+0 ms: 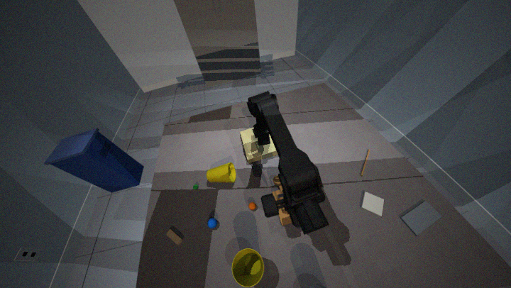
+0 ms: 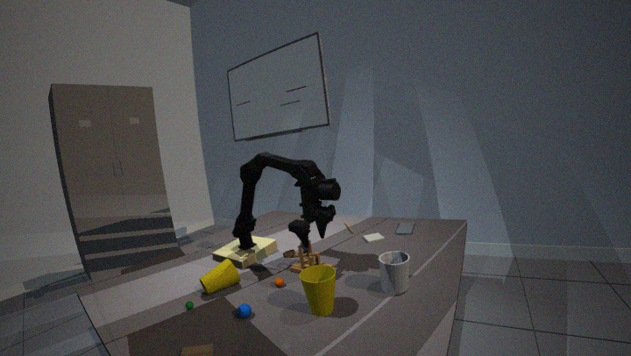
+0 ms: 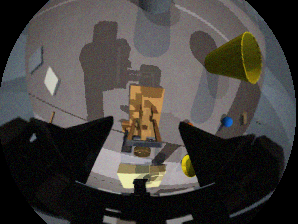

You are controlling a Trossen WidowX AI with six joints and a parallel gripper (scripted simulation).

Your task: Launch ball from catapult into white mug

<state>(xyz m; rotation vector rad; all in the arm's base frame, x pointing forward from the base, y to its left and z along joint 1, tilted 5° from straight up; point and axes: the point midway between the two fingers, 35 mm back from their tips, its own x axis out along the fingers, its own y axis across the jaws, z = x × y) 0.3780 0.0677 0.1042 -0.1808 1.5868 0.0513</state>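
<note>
The orange ball is 40 mm behind my gripper tip, 150 mm to the right of it and 100 mm below it. The rest, counted from my gripper tip: blue ball: 10 mm ahead, 320 mm to the right, 100 mm below; then white mug: 280 mm ahead, 50 mm to the left, 90 mm below; then wooden catapult: 70 mm behind, 10 mm to the left, 60 mm below.
</note>
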